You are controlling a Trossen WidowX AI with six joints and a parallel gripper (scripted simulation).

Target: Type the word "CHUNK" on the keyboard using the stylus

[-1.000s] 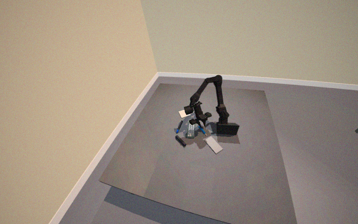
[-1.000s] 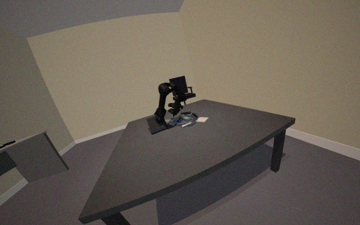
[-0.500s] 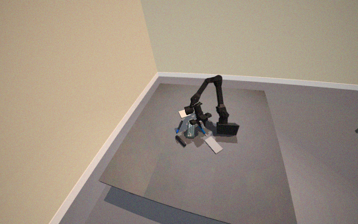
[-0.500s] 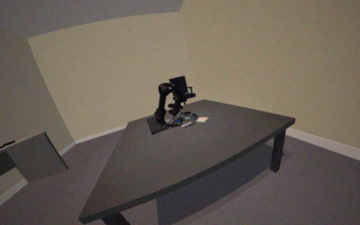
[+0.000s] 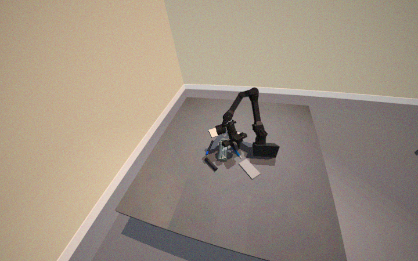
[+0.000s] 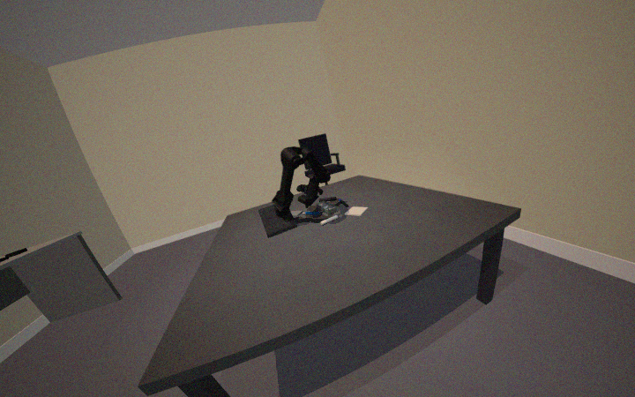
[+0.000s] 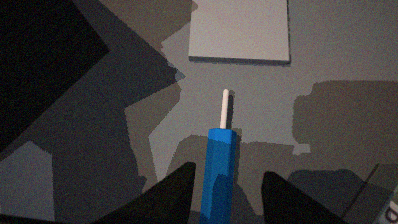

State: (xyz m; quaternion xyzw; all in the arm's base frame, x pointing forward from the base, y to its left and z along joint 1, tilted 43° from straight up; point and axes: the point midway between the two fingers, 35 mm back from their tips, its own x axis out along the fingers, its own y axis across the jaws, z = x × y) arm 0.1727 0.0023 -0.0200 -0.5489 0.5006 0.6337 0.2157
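Now: the blue stylus 1 cm behind my gripper tip, 1 cm to the left of it and 4 cm below it. Round my gripper tip: grey flat card 9 cm behind, 12 cm to the left, 4 cm below; black cylinder 18 cm ahead, 11 cm to the left, 4 cm below; white cylinder 3 cm ahead, 20 cm to the right, 4 cm below.
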